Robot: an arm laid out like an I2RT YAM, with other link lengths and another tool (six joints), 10 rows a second.
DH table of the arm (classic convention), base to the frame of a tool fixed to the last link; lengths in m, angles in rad. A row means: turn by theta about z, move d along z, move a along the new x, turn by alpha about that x. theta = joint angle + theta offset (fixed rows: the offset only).
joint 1: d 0.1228  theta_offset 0  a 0.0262  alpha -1.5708
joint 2: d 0  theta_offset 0  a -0.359  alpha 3.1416
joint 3: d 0  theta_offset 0.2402  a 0.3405  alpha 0
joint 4: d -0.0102  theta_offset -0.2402  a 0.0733  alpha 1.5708
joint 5: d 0.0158  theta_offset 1.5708  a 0  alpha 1.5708
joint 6: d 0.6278  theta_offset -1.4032  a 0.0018  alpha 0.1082
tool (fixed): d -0.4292  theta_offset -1.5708  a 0  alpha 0
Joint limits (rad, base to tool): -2.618..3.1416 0..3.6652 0..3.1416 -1.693..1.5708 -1.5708..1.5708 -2.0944..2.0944
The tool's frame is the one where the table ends.
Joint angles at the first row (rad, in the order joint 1, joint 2, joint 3, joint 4, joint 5, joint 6):
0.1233, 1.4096, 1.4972, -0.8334, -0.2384, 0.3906
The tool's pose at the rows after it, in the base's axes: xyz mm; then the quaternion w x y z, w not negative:
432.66, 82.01, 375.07, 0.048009, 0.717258, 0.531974, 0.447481
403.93, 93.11, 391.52, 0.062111, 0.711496, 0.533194, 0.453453
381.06, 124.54, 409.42, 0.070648, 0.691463, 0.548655, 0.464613
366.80, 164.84, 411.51, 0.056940, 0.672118, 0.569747, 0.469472
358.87, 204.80, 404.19, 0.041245, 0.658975, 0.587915, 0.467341
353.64, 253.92, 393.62, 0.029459, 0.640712, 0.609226, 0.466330
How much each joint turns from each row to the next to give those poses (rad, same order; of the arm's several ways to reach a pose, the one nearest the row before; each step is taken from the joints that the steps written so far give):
0.0352, -0.0778, -0.0476, -0.0181, 0.0313, 0.0235
0.0697, -0.0685, -0.0109, -0.0267, 0.0692, 0.0335
0.1341, -0.0368, 0.0115, -0.0100, 0.0930, 0.0397
0.1302, 0.0046, 0.0051, 0.0071, 0.0530, 0.0399
0.1122, 0.0310, 0.0020, 0.0189, 0.0426, 0.0402
0.1205, 0.0543, 0.0051, 0.0425, 0.0505, 0.0330

